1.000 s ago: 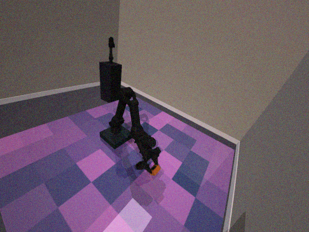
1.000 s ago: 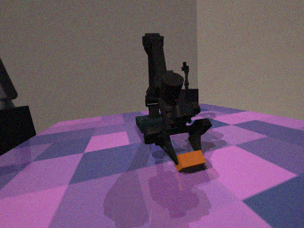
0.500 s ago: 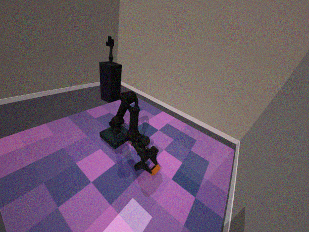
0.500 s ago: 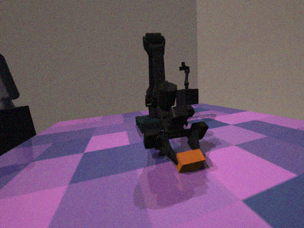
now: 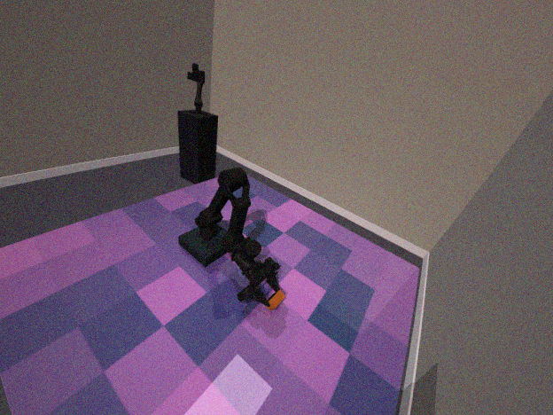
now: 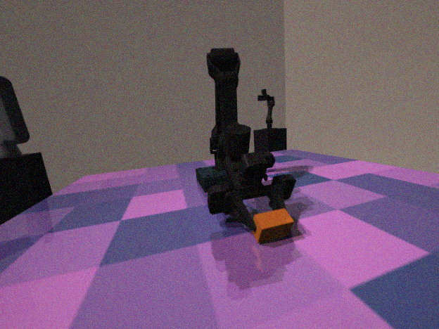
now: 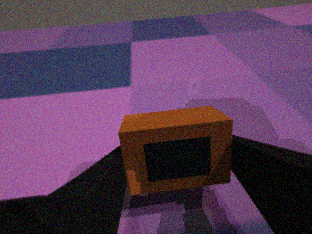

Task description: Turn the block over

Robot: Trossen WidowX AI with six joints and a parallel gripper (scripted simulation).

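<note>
Now: gripper tip 1 cm past the orange block.
</note>
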